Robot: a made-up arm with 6 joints. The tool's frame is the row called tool.
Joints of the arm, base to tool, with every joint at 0 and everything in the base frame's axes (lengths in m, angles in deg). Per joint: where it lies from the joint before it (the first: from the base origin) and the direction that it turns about. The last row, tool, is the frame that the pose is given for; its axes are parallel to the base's.
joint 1: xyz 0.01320 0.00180 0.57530 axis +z
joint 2: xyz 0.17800 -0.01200 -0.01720 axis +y
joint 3: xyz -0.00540 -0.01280 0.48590 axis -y
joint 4: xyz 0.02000 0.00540 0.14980 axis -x
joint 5: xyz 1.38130 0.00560 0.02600 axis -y
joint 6: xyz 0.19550 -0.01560 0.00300 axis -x
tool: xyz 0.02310 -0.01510 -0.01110
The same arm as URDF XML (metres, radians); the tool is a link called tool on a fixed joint. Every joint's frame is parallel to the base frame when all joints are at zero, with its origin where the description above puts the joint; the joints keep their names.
<robot name="arm">
  <joint name="tool_fixed" type="fixed">
    <parent link="link6"/>
    <child link="tool"/>
    <origin xyz="0.0231 -0.0151 -0.0111"/>
  </joint>
  <joint name="joint 6" type="continuous">
    <parent link="link5"/>
    <child link="link6"/>
    <origin xyz="0.1955 -0.0156 0.0030"/>
    <axis xyz="-1 0 0"/>
  </joint>
  <joint name="joint 5" type="continuous">
    <parent link="link4"/>
    <child link="link5"/>
    <origin xyz="1.3813 0.0056 0.0260"/>
    <axis xyz="0 -1 0"/>
  </joint>
  <joint name="joint 4" type="continuous">
    <parent link="link3"/>
    <child link="link4"/>
    <origin xyz="0.0200 0.0054 0.1498"/>
    <axis xyz="-1 0 0"/>
  </joint>
  <joint name="joint 3" type="continuous">
    <parent link="link2"/>
    <child link="link3"/>
    <origin xyz="-0.0054 -0.0128 0.4859"/>
    <axis xyz="0 -1 0"/>
  </joint>
  <joint name="joint 2" type="continuous">
    <parent link="link1"/>
    <child link="link2"/>
    <origin xyz="0.1780 -0.0120 -0.0172"/>
    <axis xyz="0 1 0"/>
  </joint>
  <joint name="joint 1" type="continuous">
    <parent link="base_link"/>
    <child link="link1"/>
    <origin xyz="0.0132 0.0018 0.5753"/>
    <axis xyz="0 0 1"/>
  </joint>
  <link name="base_link"/>
  <link name="link1"/>
  <link name="link2"/>
  <link name="link3"/>
  <link name="link4"/>
  <link name="link5"/>
  <link name="link6"/>
  <link name="tool"/>
</robot>

